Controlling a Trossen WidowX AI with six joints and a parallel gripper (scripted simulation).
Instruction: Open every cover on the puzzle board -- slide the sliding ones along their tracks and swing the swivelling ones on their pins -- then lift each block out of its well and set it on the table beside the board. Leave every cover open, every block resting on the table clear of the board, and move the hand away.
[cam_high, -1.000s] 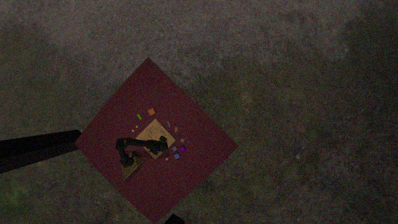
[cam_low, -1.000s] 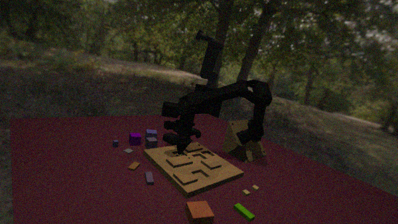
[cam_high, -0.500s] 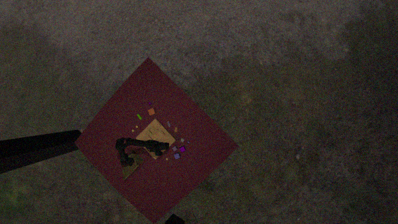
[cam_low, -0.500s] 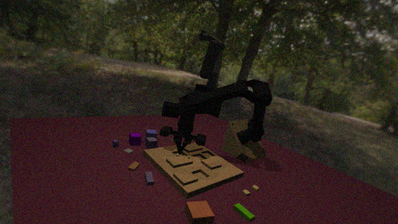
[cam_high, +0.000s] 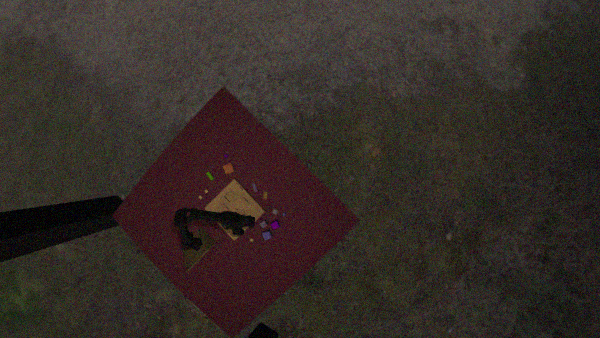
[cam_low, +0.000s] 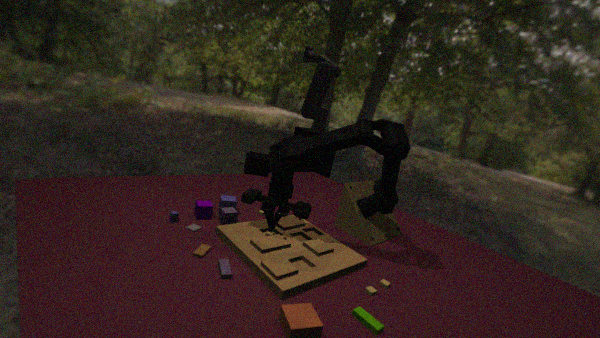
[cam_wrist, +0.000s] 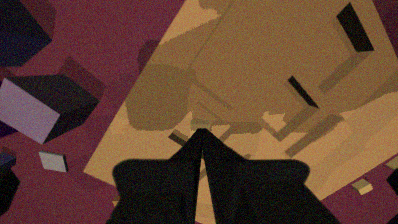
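Now: the dark block 5 cm ahead of my gripper tip and 13 cm to the right of it. The rest, counted from my gripper tip: magenta cube: 9 cm ahead, 20 cm to the right; flat orange tile: 20 cm ahead, 3 cm to the right, 2 cm below; grey bar: 20 cm ahead, 6 cm to the left, 2 cm below.
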